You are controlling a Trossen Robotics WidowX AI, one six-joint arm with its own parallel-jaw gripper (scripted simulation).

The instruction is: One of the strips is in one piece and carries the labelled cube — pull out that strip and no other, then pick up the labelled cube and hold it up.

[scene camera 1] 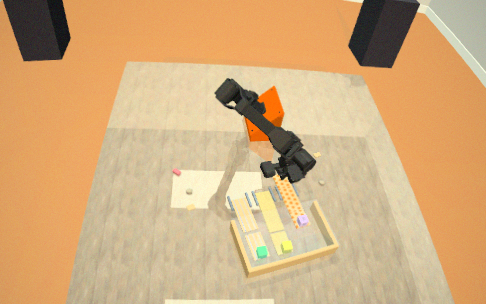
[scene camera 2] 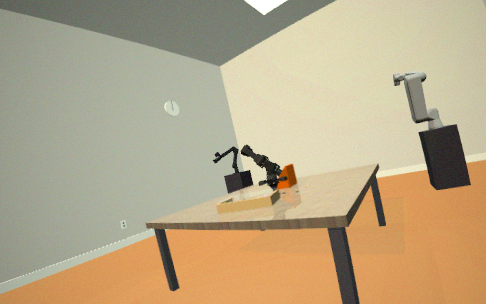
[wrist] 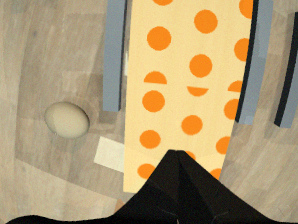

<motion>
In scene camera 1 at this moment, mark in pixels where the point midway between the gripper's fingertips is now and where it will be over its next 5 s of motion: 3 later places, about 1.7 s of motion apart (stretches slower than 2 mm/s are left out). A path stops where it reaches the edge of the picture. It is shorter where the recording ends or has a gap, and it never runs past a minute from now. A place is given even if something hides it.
My gripper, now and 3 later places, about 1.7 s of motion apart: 281,179; 275,166; 275,157; 294,186
</motion>
